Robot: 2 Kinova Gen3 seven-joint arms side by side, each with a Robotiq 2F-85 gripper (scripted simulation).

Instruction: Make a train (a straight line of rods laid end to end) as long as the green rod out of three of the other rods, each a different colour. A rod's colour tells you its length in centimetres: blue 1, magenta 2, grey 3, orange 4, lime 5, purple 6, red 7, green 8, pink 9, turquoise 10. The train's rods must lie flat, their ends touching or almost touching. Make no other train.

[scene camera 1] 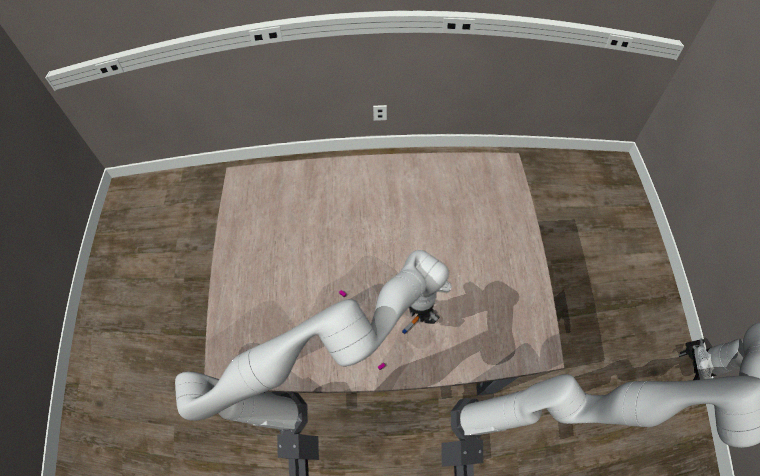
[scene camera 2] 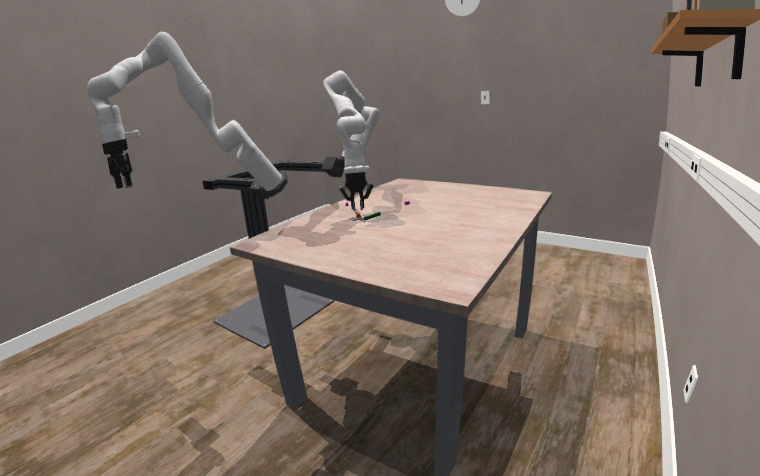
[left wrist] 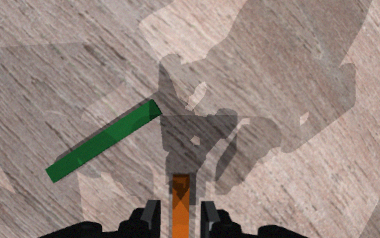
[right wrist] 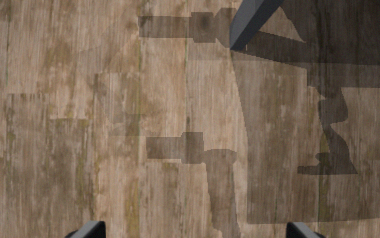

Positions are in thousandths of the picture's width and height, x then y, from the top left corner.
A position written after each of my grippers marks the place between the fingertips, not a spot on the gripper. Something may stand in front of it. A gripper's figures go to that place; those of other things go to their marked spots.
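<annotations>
Looking at my left gripper (left wrist: 475, 914), I find it 0.18 m from the lens. A green rod (left wrist: 391, 468) is 0.18 m from the lens too.
</annotations>
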